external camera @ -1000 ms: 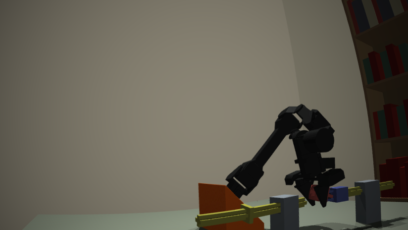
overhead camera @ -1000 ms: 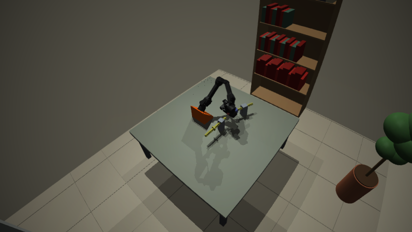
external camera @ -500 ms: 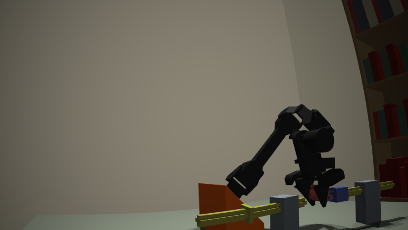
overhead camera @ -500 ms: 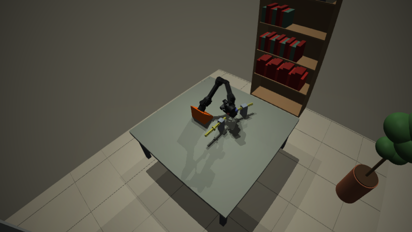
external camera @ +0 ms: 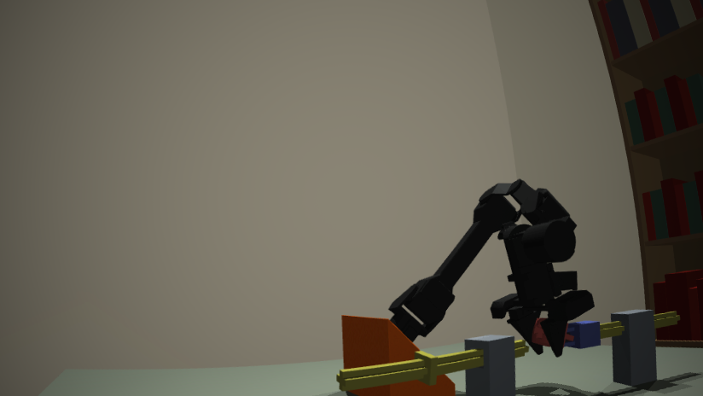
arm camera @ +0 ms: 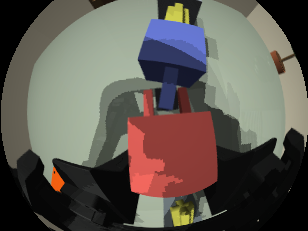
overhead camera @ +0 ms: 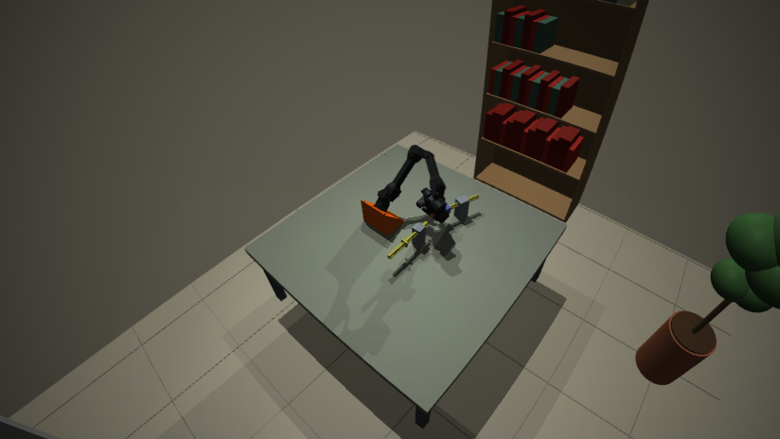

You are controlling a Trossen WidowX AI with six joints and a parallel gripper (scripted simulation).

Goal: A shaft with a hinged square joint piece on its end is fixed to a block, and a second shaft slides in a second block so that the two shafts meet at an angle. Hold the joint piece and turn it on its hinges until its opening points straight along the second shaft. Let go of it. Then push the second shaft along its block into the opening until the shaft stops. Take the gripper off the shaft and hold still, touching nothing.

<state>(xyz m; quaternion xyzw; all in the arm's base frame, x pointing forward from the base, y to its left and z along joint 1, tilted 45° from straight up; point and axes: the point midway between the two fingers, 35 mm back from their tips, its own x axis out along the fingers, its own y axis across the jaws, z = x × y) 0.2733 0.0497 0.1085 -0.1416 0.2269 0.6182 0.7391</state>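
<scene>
My gripper tip is 3 cm below the red joint piece and 1 cm to the right of it.
</scene>
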